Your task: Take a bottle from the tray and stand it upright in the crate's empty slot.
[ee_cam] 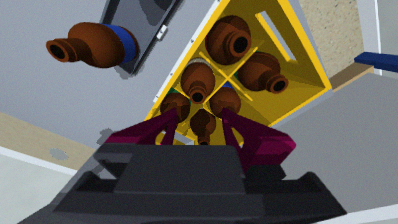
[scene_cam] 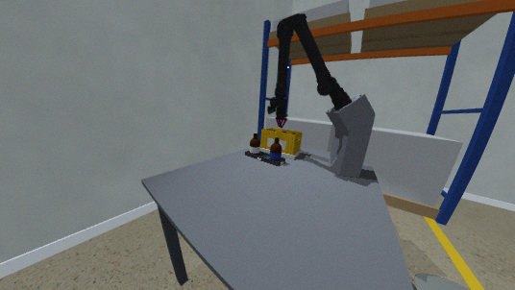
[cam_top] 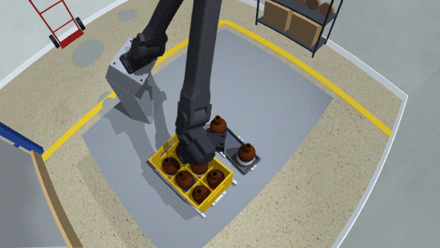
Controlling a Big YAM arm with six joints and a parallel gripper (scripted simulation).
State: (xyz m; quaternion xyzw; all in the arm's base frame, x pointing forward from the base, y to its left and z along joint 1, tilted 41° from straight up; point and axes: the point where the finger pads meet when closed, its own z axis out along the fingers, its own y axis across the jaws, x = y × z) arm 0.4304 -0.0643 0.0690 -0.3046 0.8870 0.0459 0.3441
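The glass bottle is 13 cm below my hand. From my hand the other things lie so: yellow crate (13 cm below, 4 cm to the right); then dark tray (20 cm below, 18 cm to the left).
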